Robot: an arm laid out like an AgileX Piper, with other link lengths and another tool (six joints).
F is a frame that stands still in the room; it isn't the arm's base.
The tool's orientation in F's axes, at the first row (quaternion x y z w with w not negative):
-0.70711, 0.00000, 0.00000, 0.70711
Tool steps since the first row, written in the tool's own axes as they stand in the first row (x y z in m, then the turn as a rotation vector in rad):
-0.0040, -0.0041, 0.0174, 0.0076, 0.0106, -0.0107
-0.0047, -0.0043, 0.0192, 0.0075, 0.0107, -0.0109
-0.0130, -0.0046, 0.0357, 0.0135, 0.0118, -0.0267
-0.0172, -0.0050, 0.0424, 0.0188, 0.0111, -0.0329
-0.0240, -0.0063, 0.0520, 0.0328, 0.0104, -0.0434
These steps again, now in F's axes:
-0.0040, 0.0174, 0.0041, 0.0076, -0.0107, -0.0106
-0.0047, 0.0192, 0.0043, 0.0075, -0.0109, -0.0107
-0.0130, 0.0357, 0.0046, 0.0135, -0.0267, -0.0118
-0.0172, 0.0424, 0.0050, 0.0188, -0.0329, -0.0111
-0.0240, 0.0520, 0.0063, 0.0328, -0.0434, -0.0104

